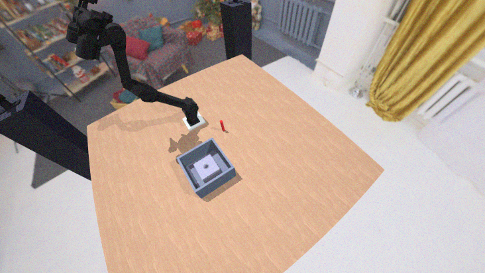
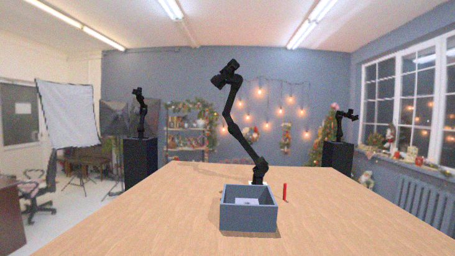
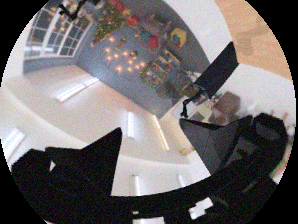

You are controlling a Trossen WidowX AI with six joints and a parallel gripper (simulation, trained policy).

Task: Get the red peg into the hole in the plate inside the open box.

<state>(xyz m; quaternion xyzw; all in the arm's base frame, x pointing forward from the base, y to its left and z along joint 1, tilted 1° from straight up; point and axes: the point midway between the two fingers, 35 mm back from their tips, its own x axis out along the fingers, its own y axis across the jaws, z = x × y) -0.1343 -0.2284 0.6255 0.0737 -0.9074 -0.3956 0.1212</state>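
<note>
Now: the red peg 33 cm ahead of my gripper tip, 33 cm to the left of it and 60 cm below it. From my gripper tip the other things lie so: blue-grey box: 50 cm ahead, 15 cm to the left, 62 cm below; then light grey plate: 50 cm ahead, 15 cm to the left, 60 cm below.
</note>
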